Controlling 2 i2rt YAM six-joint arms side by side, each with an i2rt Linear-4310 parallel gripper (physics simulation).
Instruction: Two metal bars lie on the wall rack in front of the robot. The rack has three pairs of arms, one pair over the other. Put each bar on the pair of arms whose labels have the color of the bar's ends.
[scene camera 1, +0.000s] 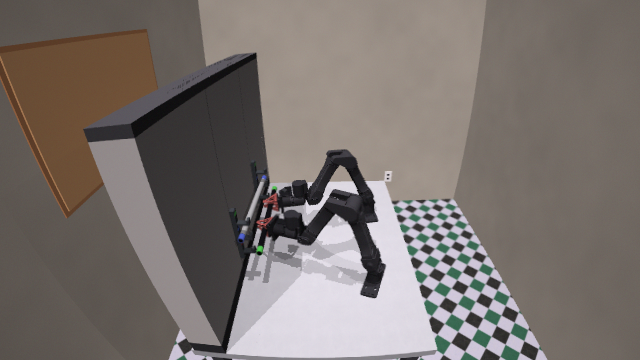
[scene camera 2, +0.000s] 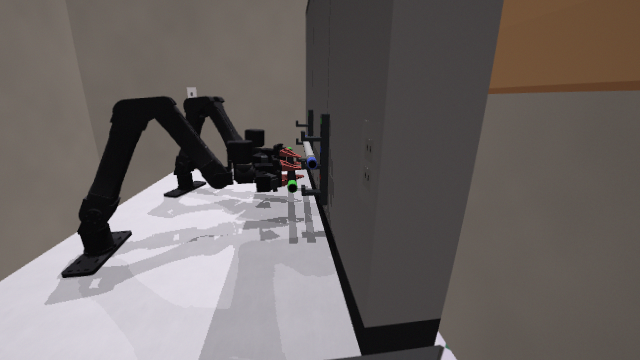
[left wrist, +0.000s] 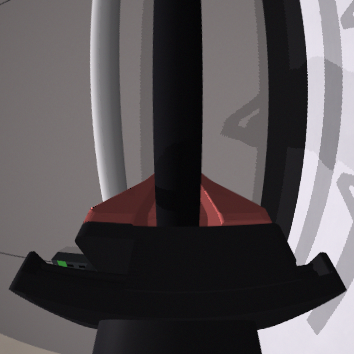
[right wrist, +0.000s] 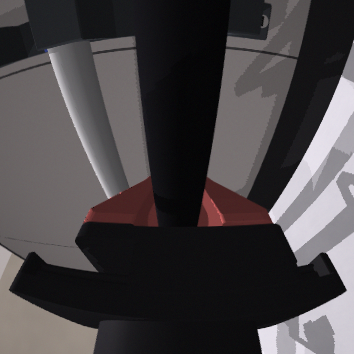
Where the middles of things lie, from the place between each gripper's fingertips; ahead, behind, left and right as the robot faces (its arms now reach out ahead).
I see my right gripper 5 cm past the green-ended bar (right wrist: 180, 58) and 10 cm to the right of it. Also, from my right hand: blue-ended bar (right wrist: 73, 64) 1 cm ahead, 10 cm to the left, 6 cm above.
Now: the green-ended bar 4 cm behind my left hand and 6 cm to the right of it. Round my left hand: blue-ended bar: 2 cm ahead, 7 cm to the right, 6 cm above.
